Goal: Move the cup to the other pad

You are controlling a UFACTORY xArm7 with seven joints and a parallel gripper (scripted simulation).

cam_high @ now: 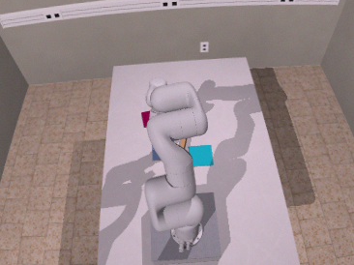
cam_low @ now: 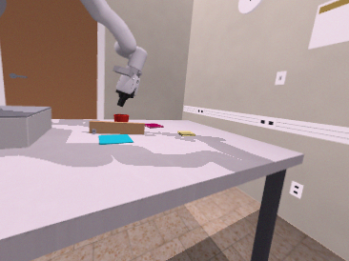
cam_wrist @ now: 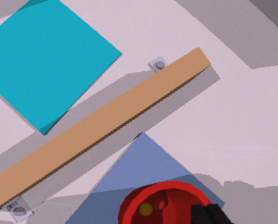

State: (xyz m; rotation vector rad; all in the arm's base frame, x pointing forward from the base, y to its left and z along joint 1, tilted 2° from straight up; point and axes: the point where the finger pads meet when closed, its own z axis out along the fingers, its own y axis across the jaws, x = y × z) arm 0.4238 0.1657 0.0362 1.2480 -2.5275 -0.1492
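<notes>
Now: hand 10 mm to the right of the red cup and 120 mm above it. From my hand the other things lie so: yellow marble: 10 mm to the right, 120 mm below; blue pad: 10 mm to the left, 150 mm below; wooden rail: 10 mm behind, 90 mm to the right, 120 mm below.
</notes>
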